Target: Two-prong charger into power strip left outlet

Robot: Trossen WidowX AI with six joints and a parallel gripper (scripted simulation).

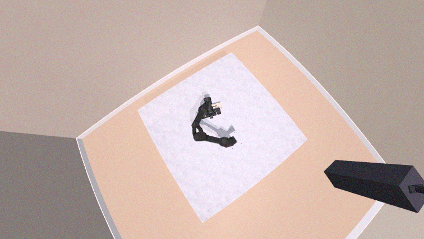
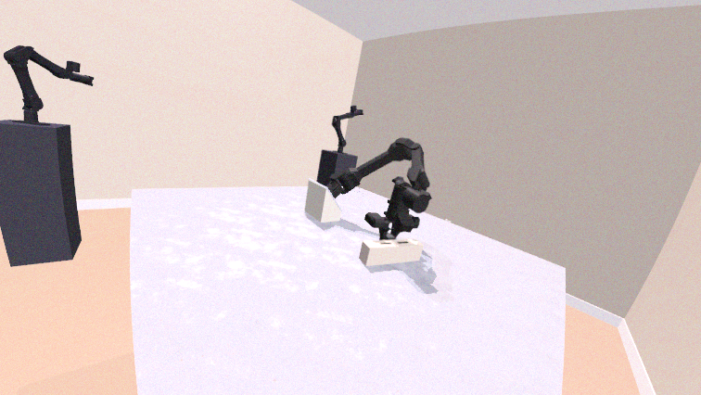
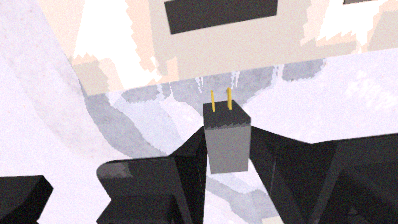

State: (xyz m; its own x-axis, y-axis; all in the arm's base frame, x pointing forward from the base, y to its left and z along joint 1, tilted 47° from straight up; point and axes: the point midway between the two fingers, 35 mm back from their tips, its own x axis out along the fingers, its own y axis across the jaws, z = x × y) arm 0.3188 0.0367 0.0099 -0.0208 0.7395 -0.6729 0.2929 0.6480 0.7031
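The grey two-prong charger lies 20 mm ahead of my gripper tip and 10 mm above it.
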